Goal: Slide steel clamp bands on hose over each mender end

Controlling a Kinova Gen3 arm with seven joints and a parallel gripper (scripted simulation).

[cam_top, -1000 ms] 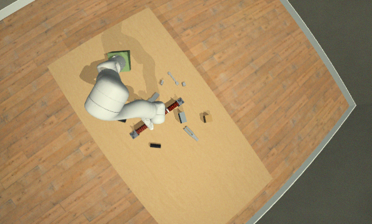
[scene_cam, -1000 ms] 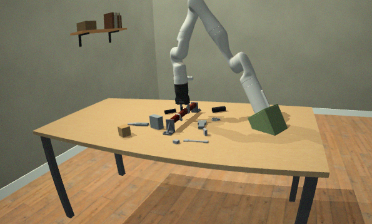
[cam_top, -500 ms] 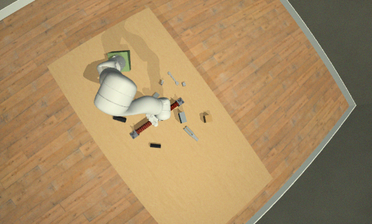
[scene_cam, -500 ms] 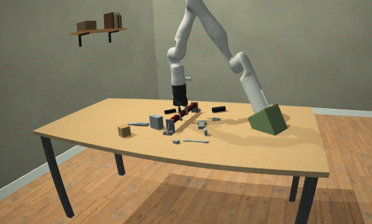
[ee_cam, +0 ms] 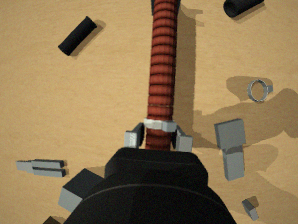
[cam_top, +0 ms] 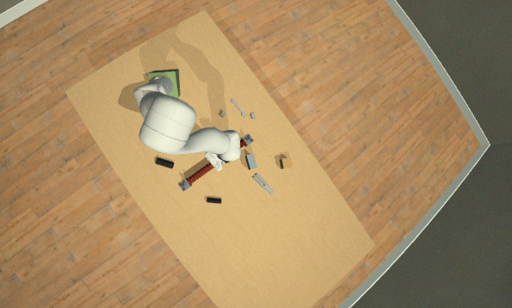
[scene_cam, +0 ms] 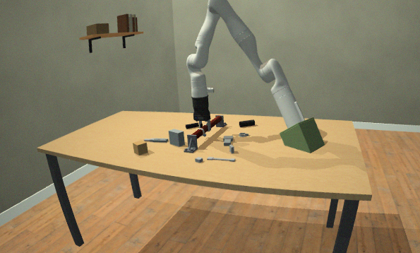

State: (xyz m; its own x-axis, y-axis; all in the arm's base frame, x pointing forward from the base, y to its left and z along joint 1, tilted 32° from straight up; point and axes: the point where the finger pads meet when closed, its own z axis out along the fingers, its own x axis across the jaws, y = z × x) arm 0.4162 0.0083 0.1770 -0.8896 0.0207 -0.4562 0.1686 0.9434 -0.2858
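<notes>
Right now the grey block is 12 cm ahead of my hand, 10 cm to the left of it and 2 cm below it. The rest, counted from my hand: wrench 26 cm to the left, 13 cm behind, 5 cm below; then wooden cube 26 cm ahead, 22 cm to the left, 3 cm below.
</notes>
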